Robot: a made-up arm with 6 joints.
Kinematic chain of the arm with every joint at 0, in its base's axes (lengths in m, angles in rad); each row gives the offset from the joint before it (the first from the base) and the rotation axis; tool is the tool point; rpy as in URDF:
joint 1: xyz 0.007 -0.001 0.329 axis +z
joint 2: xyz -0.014 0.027 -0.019 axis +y
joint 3: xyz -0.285 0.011 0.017 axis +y
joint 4: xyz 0.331 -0.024 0.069 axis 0.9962 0 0.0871
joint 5: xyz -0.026 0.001 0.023 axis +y
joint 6: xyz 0.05 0.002 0.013 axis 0.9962 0 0.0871
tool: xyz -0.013 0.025 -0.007 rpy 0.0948 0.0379 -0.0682
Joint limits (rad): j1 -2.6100..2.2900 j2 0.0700..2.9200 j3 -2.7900..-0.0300 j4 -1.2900..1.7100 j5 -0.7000..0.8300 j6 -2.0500..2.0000
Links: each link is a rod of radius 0.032 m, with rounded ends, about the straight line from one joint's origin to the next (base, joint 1, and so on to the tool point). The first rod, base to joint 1, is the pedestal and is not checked.
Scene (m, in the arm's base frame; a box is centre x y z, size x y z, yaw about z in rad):
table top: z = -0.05
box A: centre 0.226 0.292 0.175 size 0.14 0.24 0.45 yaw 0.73
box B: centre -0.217 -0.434 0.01 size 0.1 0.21 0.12 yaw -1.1
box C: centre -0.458 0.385 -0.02 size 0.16 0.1 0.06 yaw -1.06
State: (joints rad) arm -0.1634 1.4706 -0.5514 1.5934 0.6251 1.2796
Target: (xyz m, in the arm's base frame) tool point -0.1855 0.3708 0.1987
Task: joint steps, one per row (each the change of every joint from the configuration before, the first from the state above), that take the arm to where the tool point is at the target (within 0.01 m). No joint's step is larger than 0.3 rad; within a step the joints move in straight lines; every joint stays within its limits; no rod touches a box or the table.
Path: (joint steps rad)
1: 0.2117 0.0012 -0.2660 -0.2722 0.0512 0.1361
2: 0.2117 0.0012 -0.2661 -0.2722 0.0512 0.1362
3: 0.2117 0.0012 -0.2660 -0.2722 0.0513 0.1361
4: 0.2117 0.0012 -0.2660 -0.2721 0.0512 0.1361
5: 0.2740 0.1818 0.0849 0.1891 -0.0013 -0.1218
6: 0.2739 0.1819 0.0848 0.1892 -0.0013 -0.1218
7: 0.2740 0.1818 0.0849 0.1892 -0.0013 -0.1218
8: 0.2739 0.1818 0.0849 0.1891 -0.0013 -0.1218
9: 0.2740 0.1818 0.0849 0.1892 -0.0013 -0.1218

